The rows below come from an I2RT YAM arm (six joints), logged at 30 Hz.
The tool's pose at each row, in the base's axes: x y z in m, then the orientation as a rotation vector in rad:
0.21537 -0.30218 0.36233 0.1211 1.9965 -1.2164
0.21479 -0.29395 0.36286 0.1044 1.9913 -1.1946
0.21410 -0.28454 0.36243 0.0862 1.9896 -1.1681
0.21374 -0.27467 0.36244 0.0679 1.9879 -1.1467
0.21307 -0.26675 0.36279 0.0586 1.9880 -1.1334
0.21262 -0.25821 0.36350 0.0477 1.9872 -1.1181
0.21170 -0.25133 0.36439 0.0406 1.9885 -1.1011
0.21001 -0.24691 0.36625 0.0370 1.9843 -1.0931
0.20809 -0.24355 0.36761 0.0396 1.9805 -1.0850
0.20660 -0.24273 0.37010 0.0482 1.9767 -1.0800
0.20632 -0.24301 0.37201 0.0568 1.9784 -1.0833
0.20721 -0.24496 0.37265 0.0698 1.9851 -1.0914
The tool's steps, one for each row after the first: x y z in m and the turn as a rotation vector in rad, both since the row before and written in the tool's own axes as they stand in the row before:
-0.00240 0.00379 -0.00695 -0.0173 -0.0168 0.0025
-0.00216 0.00519 -0.00759 -0.0221 -0.0157 0.0026
-0.00293 0.00546 -0.00769 -0.0190 -0.0142 -0.0001
-0.00242 0.00410 -0.00638 -0.0116 -0.0070 0.0008
-0.00305 0.00438 -0.00672 -0.0131 -0.0088 0.0010
-0.00236 0.00316 -0.00578 -0.0137 -0.0061 0.0035
-0.00170 0.00077 -0.00473 -0.0049 -0.0070 0.0029
-0.00087 0.00039 -0.00399 -0.0030 -0.0044 0.0067
-0.00106 -0.00176 -0.00221 0.0010 -0.0015 0.0090
-0.00106 -0.00157 -0.00048 0.0045 0.0054 0.0033
-0.00036 -0.00128 0.00180 0.0074 0.0125 0.0021

